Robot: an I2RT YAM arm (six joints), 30 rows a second.
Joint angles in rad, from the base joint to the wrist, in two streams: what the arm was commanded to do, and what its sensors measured. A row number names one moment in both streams.
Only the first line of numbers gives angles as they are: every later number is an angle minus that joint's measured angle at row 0.
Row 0, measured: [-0.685 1.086 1.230 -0.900 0.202 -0.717]
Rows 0 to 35, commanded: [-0.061 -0.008 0.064 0.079 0.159 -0.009]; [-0.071 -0.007 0.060 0.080 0.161 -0.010]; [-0.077 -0.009 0.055 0.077 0.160 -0.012]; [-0.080 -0.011 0.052 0.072 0.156 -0.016]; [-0.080 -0.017 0.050 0.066 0.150 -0.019]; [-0.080 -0.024 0.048 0.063 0.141 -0.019]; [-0.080 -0.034 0.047 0.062 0.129 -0.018]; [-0.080 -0.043 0.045 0.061 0.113 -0.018]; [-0.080 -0.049 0.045 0.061 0.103 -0.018]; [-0.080 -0.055 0.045 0.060 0.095 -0.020]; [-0.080 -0.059 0.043 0.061 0.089 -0.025]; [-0.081 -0.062 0.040 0.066 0.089 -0.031]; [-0.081 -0.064 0.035 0.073 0.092 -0.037]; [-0.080 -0.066 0.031 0.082 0.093 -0.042]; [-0.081 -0.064 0.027 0.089 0.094 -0.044]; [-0.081 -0.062 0.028 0.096 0.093 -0.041]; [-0.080 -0.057 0.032 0.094 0.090 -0.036]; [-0.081 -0.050 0.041 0.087 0.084 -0.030]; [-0.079 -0.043 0.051 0.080 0.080 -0.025]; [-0.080 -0.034 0.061 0.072 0.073 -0.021]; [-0.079 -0.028 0.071 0.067 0.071 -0.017]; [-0.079 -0.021 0.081 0.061 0.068 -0.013]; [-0.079 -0.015 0.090 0.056 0.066 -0.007]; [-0.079 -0.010 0.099 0.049 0.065 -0.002]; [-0.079 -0.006 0.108 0.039 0.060 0.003]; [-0.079 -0.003 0.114 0.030 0.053 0.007]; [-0.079 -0.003 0.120 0.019 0.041 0.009]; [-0.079 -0.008 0.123 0.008 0.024 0.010]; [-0.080 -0.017 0.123 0.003 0.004 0.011]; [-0.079 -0.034 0.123 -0.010 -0.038 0.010]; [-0.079 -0.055 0.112 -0.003 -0.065 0.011]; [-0.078 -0.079 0.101 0.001 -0.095 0.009]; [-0.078 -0.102 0.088 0.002 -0.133 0.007]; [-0.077 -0.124 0.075 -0.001 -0.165 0.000]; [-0.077 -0.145 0.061 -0.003 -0.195 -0.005]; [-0.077 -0.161 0.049 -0.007 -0.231 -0.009]
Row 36, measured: [-0.064 -0.039 0.041 -0.094 -0.169 0.022]
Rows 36 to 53, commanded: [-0.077 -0.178 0.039 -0.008 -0.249 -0.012]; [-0.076 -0.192 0.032 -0.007 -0.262 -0.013]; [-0.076 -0.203 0.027 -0.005 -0.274 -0.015]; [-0.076 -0.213 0.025 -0.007 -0.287 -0.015]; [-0.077 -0.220 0.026 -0.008 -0.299 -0.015]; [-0.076 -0.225 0.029 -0.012 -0.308 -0.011]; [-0.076 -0.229 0.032 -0.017 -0.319 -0.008]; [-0.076 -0.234 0.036 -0.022 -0.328 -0.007]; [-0.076 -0.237 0.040 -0.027 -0.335 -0.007]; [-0.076 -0.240 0.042 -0.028 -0.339 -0.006]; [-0.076 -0.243 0.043 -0.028 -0.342 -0.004]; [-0.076 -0.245 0.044 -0.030 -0.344 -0.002]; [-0.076 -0.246 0.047 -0.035 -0.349 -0.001]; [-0.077 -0.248 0.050 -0.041 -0.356 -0.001]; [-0.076 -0.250 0.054 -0.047 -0.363 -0.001]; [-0.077 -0.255 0.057 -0.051 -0.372 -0.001]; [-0.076 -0.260 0.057 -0.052 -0.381 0.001]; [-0.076 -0.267 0.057 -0.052 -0.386 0.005]
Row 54, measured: [-0.068 -0.208 0.002 -0.128 -0.351 0.019]
